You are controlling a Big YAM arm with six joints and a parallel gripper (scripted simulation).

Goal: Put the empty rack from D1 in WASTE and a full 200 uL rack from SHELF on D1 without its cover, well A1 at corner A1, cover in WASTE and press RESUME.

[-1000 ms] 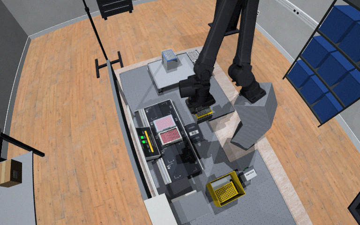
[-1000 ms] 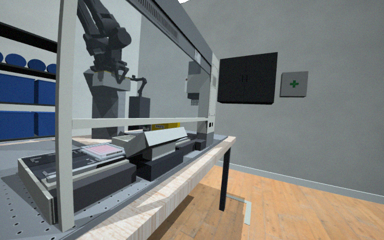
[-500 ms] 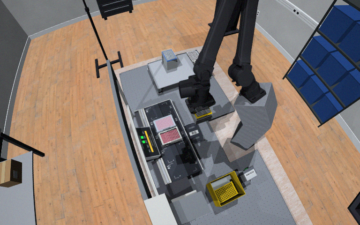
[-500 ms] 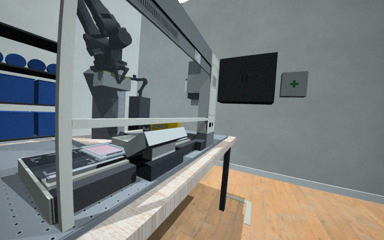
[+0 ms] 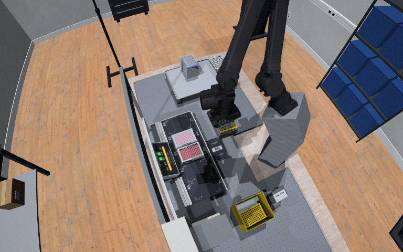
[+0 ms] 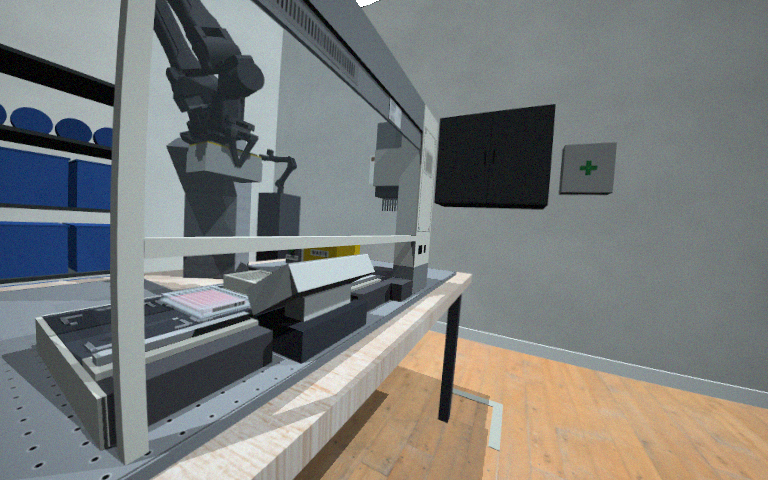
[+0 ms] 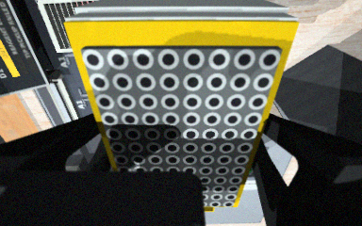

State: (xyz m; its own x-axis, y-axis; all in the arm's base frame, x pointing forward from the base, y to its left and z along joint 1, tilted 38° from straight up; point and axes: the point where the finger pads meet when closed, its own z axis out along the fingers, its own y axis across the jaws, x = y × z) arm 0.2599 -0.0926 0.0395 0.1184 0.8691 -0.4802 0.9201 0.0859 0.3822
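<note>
The spare nest lies 310 mm below my hand. Round my hand: clear tip-rack cover: 40 mm ahead, 350 mm to the left, 270 mm below; pink plate: 150 mm ahead, 130 mm to the right, 270 mm below; frame bar: 350 mm ahead, 150 mm below.
</note>
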